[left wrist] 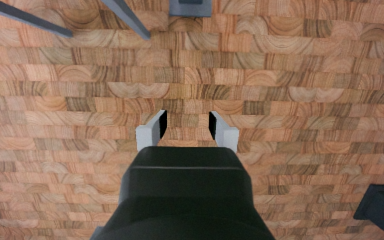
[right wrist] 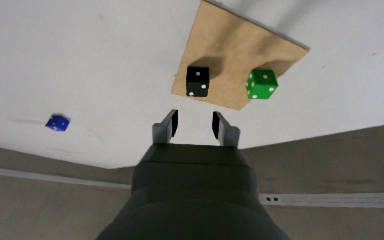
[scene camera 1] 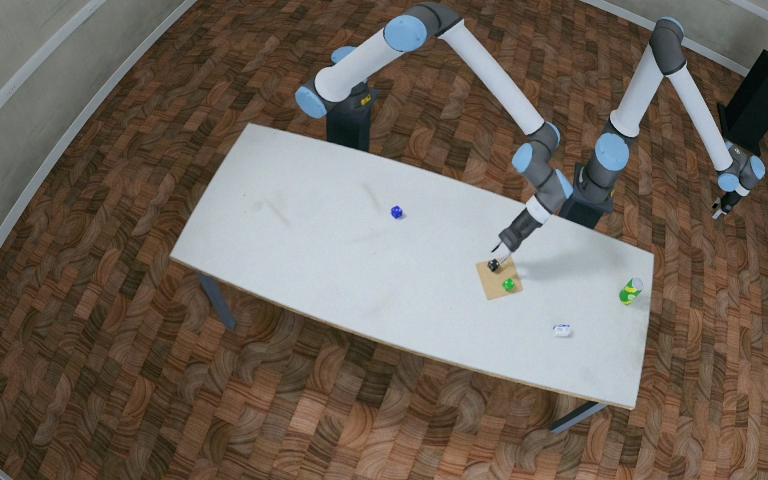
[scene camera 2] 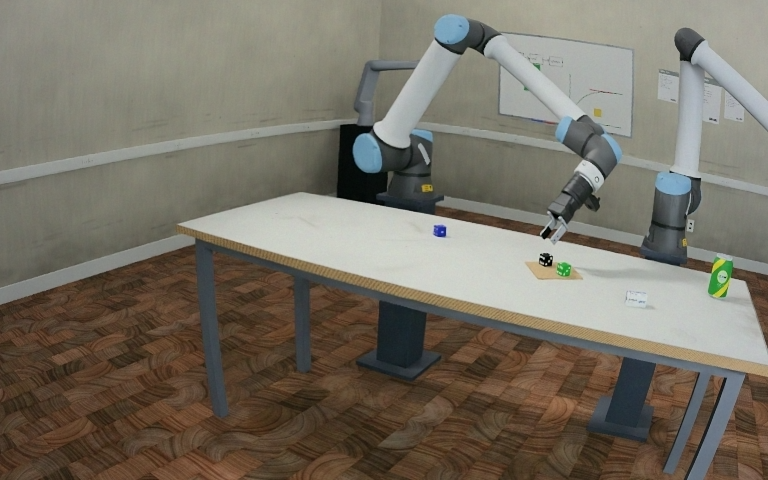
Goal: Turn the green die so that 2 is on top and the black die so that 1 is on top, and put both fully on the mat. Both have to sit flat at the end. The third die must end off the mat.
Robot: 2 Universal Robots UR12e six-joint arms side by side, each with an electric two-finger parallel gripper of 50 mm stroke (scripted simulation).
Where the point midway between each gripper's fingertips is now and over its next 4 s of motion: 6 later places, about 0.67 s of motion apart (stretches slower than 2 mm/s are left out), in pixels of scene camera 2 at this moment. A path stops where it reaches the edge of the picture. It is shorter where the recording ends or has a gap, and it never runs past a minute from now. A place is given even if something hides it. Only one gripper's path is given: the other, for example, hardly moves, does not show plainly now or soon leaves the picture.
My right gripper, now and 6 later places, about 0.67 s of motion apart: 546, 239; 545, 251; 544, 259; 543, 258; 546, 237; 547, 238; 548, 238
